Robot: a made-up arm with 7 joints.
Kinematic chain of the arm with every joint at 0, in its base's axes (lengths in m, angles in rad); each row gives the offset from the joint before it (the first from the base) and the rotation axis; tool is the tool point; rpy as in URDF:
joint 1: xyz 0 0 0 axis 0.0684 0.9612 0.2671
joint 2: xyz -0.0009 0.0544 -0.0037 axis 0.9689 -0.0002 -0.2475
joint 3: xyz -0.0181 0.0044 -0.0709 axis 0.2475 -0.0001 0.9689
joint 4: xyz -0.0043 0 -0.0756 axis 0.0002 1 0
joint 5: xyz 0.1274 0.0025 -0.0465 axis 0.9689 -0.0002 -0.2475
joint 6: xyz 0.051 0 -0.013 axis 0.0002 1 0
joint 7: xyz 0.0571 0 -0.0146 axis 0.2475 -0.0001 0.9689
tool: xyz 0 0 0 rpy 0 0.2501 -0.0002
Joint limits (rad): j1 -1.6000..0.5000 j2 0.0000..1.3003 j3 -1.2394..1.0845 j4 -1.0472..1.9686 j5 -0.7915..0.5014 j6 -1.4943..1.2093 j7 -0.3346..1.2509
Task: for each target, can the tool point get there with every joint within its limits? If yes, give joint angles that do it. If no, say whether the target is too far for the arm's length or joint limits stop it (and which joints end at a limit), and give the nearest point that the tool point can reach.
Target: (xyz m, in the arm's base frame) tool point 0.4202 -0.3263 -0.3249
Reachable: no: too far | nearest point 0.2785 -0.1500 -0.1944 | short by 0.261 m
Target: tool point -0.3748 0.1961 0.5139
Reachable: no: too far | nearest point -0.0796 0.1832 0.2147 | short by 0.420 m
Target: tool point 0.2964 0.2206 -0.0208
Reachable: yes | joints -0.7082 0.7725 0.3021 0.5396 0.0978 -0.7973 0.0569
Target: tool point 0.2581 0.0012 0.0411
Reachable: yes | joints -0.9119 0.5993 -0.2000 -0.0797 0.3371 -0.9600 0.4894
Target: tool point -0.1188 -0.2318 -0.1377
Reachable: no: joint limits stop it (at a limit: joint 1, joint 2, joint 3, joint 5) | nearest point -0.0723 -0.1692 -0.1759 | short by 0.087 m
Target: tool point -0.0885 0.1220 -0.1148
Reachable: no: joint limits stop it (at a limit: joint 1, joint 2, joint 3, joint 6) | nearest point -0.1111 0.0726 -0.1770 | short by 0.083 m
